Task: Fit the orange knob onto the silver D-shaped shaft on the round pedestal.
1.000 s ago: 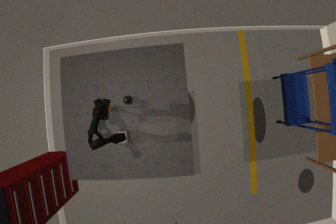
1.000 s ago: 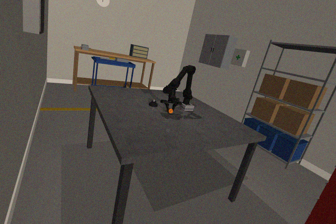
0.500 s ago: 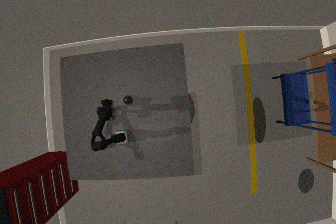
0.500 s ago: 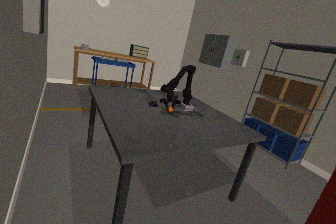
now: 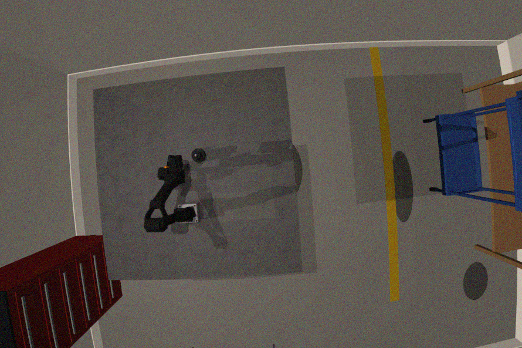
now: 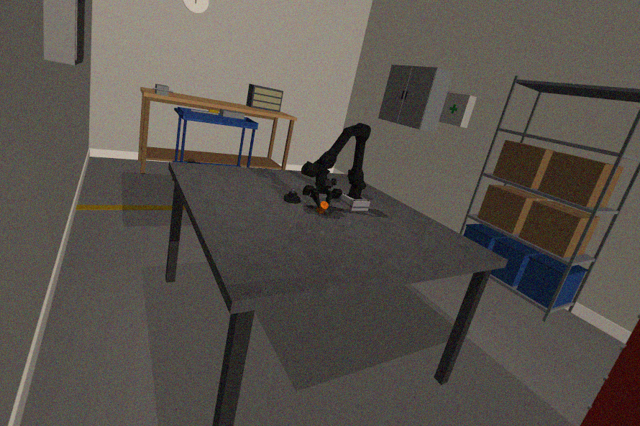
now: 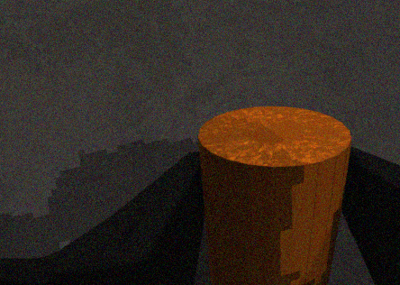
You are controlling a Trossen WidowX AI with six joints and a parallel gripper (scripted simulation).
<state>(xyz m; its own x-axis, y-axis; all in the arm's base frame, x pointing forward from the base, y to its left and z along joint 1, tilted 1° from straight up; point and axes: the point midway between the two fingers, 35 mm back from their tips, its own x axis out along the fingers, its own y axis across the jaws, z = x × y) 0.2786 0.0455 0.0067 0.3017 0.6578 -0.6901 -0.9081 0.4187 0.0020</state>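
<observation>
My gripper tip is 1 cm to the left of the orange knob and 1 cm below it. Round my gripper tip: dark round pedestal 3 cm ahead, 20 cm to the right, 1 cm below.
</observation>
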